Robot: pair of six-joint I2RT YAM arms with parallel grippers.
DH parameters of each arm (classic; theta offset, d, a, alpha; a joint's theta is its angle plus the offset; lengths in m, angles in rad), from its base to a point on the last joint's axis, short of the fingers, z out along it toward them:
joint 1: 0 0.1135 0.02 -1.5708
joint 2: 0 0 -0.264 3.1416
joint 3: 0.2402 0 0.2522 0
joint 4: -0.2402 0 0.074 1.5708
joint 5: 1.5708 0 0 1.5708
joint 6: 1.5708 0.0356 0 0
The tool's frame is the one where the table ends.
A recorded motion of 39 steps. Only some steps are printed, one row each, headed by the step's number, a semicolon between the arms.
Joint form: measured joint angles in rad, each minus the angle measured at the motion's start. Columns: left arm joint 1, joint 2, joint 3, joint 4, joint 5, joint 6; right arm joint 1, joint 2, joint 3, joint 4, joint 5, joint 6.
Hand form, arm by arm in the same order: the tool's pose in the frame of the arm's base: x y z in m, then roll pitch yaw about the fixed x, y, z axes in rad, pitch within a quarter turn. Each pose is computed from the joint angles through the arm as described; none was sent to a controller.
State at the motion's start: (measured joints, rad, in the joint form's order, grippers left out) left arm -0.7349 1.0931 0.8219 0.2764 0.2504 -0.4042; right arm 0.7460 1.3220 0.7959 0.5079 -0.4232 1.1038
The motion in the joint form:
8: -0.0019 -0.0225 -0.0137 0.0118 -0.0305 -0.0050; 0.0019 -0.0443 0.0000 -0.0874 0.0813 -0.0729
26: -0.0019 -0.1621 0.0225 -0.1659 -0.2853 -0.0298; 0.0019 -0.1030 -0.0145 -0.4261 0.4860 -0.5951
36: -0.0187 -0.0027 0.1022 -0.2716 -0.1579 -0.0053; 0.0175 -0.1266 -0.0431 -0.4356 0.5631 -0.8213
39: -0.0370 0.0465 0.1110 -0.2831 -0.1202 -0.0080; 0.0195 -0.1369 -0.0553 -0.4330 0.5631 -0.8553
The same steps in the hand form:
8: 0.1831 -0.1766 0.3424 -1.5067 1.1665 -2.4687; 0.2088 0.2100 0.2993 1.6373 0.5184 2.6942
26: 0.1646 -0.1477 0.3665 -1.5141 1.1354 -2.2213; 0.2061 0.1881 0.2737 2.2423 0.9779 2.8344
36: 0.1855 -0.1786 0.3486 -1.9459 1.1186 -2.7585; 0.2000 0.1846 0.2689 2.6086 1.1417 -3.1035
39: 0.1892 -0.1906 0.3386 -2.0376 1.0853 -2.8951; 0.1978 0.1832 0.2675 2.6742 1.1585 -3.0294

